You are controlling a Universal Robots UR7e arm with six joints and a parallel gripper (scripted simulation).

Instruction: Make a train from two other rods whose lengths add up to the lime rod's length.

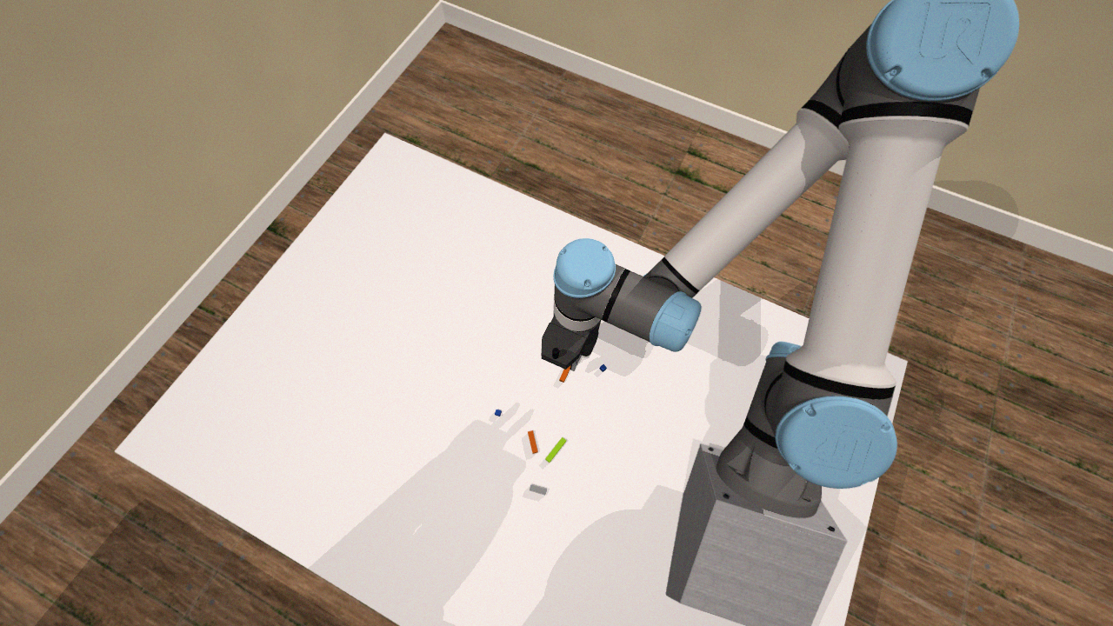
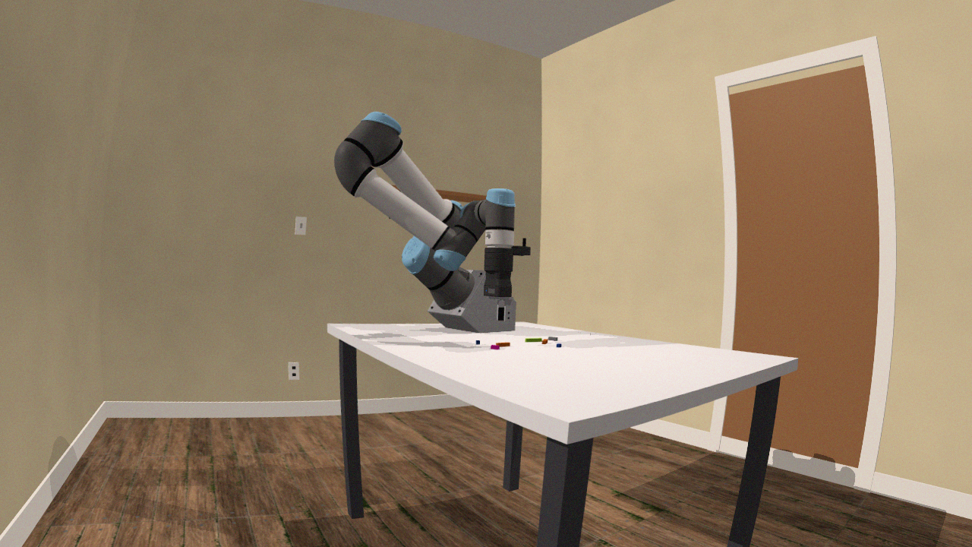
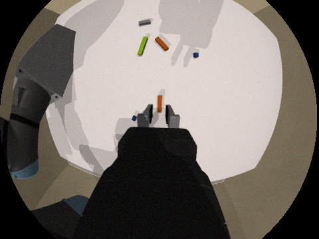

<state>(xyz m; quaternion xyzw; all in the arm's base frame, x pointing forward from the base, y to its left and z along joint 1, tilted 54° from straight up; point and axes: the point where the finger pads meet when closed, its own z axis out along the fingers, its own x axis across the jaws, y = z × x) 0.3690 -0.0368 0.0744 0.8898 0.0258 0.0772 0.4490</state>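
The magenta rod lies 3 cm ahead of my hand, 5 cm to the right of it and 8 cm below it. Round my hand: lime rod 4 cm behind, 14 cm to the left, 8 cm below; grey rod 4 cm behind, 22 cm to the left, 8 cm below.
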